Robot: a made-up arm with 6 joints.
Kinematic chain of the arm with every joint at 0, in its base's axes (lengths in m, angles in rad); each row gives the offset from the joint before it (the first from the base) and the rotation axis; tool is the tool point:
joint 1: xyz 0 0 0.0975 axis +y
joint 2: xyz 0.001 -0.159 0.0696 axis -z
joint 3: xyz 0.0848 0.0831 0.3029 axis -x
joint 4: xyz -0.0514 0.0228 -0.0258 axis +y
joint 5: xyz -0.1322 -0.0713 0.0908 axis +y
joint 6: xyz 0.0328 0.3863 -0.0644 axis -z
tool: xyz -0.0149 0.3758 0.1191
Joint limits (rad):
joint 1: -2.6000..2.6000
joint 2: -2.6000..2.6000
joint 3: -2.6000..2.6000
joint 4: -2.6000..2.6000
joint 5: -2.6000..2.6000
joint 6: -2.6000..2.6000
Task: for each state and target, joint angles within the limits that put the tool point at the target. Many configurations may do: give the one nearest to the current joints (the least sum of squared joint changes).
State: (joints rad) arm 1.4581 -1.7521 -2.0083 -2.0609 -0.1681 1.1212
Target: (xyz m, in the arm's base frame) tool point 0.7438 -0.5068 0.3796
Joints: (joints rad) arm 1.1962 -1.6228 -1.8539 -2.1486 -0.5044 1.3719
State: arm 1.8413 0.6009 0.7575 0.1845 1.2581 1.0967
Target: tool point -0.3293 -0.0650 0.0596
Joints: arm 2.2394 0.8853 1.0122 0.0261 1.1362 0.8460
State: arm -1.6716 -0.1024 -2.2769 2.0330 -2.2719 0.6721
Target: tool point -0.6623 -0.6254 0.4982
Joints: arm -1.6985 -0.1453 -2.4388 1.9472 -2.3263 0.7639
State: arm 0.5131 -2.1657 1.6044 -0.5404 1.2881 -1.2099
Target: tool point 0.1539 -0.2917 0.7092
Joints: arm 1.2976 -1.6647 1.0739 -0.1248 1.6183 -1.6889
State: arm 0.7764 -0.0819 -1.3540 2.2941 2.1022 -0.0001
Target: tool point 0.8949 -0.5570 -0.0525
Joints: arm 1.5731 -0.0510 -2.1334 2.2947 2.3538 0.2863
